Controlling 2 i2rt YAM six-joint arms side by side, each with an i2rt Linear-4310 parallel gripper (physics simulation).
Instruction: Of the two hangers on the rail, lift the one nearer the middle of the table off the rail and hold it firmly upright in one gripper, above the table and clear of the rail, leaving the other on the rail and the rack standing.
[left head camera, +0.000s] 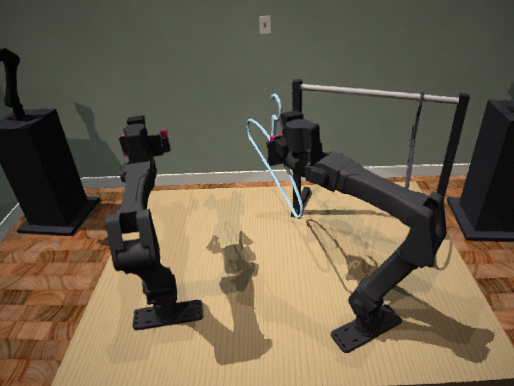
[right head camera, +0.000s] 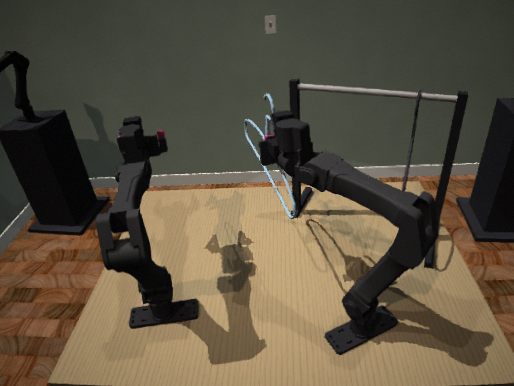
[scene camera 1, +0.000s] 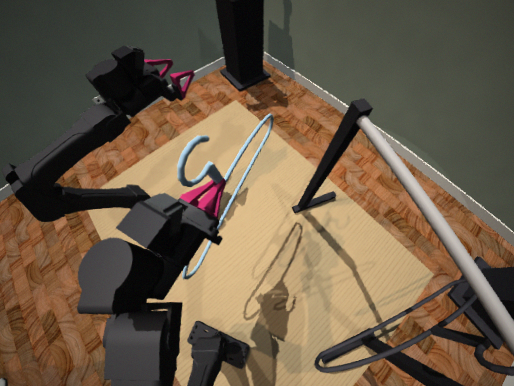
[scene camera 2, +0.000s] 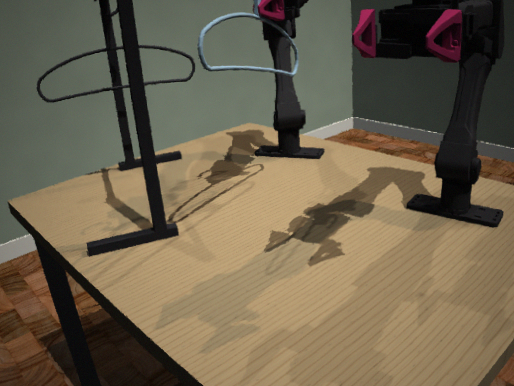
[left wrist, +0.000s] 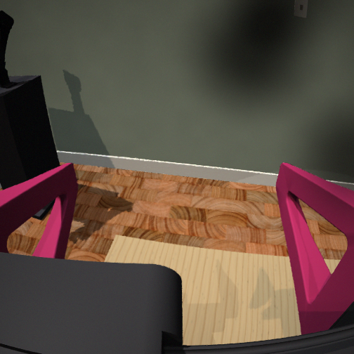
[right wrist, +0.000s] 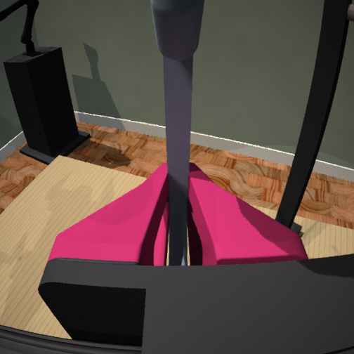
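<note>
The light-blue hanger (left head camera: 298, 216) (right head camera: 292, 216) (scene camera 1: 183, 162) (scene camera 2: 240, 69) (right wrist: 178, 110) is off the rail, left of the rack and above the table, hook up. Its bottom bar looks nearly level in scene camera 2. My right gripper (scene camera 1: 222, 181) (right wrist: 177, 174) is shut on its neck below the hook. The dark hanger (left head camera: 413, 140) (right head camera: 412, 140) (scene camera 2: 192, 65) hangs on the pale rail (left head camera: 360, 91) (right head camera: 355, 91) (scene camera 1: 425, 205). The rack (left head camera: 453, 145) (scene camera 2: 142, 115) stands upright. My left gripper (scene camera 1: 181, 70) (scene camera 2: 406, 34) (left wrist: 176, 174) is open and empty, well away from both hangers.
The wooden table (left head camera: 200, 350) (scene camera 2: 225, 320) carries both arm bases and the rack's feet. The rack's near-middle post (scene camera 1: 332, 160) (right wrist: 315, 120) stands right of the held hanger, with a gap between. Dark pedestals (left head camera: 42, 170) (right head camera: 50, 170) stand on the floor beyond the table.
</note>
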